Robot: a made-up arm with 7 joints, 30 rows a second.
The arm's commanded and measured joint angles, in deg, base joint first. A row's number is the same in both.
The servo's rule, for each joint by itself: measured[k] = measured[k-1] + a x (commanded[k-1-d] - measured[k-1]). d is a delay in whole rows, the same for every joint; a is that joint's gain. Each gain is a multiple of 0.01, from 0.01 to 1. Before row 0 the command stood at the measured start. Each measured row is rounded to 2 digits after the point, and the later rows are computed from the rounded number. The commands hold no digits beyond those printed.
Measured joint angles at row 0:
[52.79 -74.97 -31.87 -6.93 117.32 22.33 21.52]
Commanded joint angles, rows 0 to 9:
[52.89 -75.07 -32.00 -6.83 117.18 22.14 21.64]
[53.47 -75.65 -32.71 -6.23 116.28 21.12 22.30]
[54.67 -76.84 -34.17 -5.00 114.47 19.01 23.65]
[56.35 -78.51 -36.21 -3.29 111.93 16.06 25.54]
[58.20 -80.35 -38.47 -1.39 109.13 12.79 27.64]
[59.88 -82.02 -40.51 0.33 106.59 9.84 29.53]
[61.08 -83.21 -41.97 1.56 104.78 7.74 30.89]
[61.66 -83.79 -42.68 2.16 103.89 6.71 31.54]
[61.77 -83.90 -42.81 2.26 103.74 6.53 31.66]
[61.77 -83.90 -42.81 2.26 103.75 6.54 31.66]
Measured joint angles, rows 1 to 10:
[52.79 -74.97 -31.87 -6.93 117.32 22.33 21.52]
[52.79 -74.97 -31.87 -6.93 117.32 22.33 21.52]
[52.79 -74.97 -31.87 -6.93 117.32 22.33 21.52]
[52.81 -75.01 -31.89 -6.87 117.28 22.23 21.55]
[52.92 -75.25 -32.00 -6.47 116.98 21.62 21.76]
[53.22 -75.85 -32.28 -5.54 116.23 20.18 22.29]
[53.75 -76.86 -32.79 -4.12 114.94 17.91 23.20]
[54.51 -78.19 -33.53 -2.40 113.20 15.09 24.44]
[55.42 -79.65 -34.44 -0.68 111.22 12.20 25.87]
[56.38 -81.00 -35.42 0.73 109.29 9.75 27.28]
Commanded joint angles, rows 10 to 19:
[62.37 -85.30 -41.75 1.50 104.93 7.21 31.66]
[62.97 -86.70 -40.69 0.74 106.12 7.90 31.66]
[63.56 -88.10 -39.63 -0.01 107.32 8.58 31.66]
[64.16 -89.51 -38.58 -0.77 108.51 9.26 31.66]
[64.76 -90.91 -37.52 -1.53 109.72 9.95 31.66]
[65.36 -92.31 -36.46 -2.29 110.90 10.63 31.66]
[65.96 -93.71 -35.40 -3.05 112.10 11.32 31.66]
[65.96 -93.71 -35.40 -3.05 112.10 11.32 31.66]
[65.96 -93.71 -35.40 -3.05 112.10 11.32 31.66]
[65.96 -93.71 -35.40 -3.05 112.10 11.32 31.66]
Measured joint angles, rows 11 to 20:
[57.28 -82.06 -36.36 1.63 107.67 8.08 28.47]
[58.04 -82.76 -37.20 2.03 106.49 7.23 29.36]
[58.67 -83.19 -37.93 2.17 105.67 6.85 30.00]
[59.30 -83.99 -38.43 1.75 105.45 7.05 30.46]
[59.92 -85.02 -38.72 1.11 105.65 7.52 30.80]
[60.54 -86.19 -38.84 0.40 106.15 8.10 31.04]
[61.16 -87.45 -38.81 -0.34 106.86 8.74 31.21]
[61.77 -88.76 -38.64 -1.09 107.72 9.41 31.34]
[62.38 -90.11 -38.36 -1.85 108.67 10.08 31.43]
[62.99 -91.48 -37.98 -2.61 109.70 10.76 31.49]

